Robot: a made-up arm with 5 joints.
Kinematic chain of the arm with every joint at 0, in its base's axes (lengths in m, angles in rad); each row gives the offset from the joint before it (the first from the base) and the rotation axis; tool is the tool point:
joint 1: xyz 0 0 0.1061 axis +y
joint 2: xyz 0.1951 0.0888 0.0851 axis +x
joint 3: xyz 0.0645 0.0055 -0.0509 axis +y
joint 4: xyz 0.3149 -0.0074 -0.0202 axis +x
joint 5: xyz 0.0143 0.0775 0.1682 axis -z
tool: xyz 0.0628 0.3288 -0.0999
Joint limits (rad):
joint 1: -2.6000..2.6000
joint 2: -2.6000..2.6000
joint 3: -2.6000..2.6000
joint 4: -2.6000..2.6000
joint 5: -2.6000..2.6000
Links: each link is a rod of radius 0.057 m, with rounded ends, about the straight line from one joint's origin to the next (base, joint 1, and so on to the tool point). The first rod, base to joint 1, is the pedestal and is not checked.
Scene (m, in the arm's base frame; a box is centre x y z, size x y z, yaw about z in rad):
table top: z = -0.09
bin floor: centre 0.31 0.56 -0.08 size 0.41 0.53 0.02 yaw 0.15
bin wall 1: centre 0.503 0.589 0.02 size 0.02 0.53 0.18 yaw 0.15
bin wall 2: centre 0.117 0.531 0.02 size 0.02 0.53 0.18 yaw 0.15
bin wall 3: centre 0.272 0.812 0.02 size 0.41 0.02 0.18 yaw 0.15
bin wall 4: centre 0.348 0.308 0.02 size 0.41 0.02 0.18 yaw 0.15
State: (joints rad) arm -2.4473 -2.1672 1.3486 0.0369 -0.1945
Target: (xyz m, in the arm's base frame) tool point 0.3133 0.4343 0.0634
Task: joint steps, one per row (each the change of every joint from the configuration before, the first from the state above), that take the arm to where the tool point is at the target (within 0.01 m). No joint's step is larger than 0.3 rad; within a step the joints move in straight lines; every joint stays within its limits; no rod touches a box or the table.
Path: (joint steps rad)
1: 0.2191 0.0370 -0.2762 0.1075 0.0012
2: 0.2191 0.0370 -0.2763 0.1075 0.0011
3: 0.2191 0.0371 -0.2762 0.1075 0.0012
4: 0.2191 0.0370 -0.2763 0.1075 0.0012
5: 0.2191 0.0370 -0.2762 0.1075 0.0011
6: 0.2191 0.0370 -0.2763 0.1075 0.0012
7: 0.2191 0.0371 -0.2762 0.1075 0.0012
8: 0.2191 0.0370 -0.2763 0.1075 0.0011

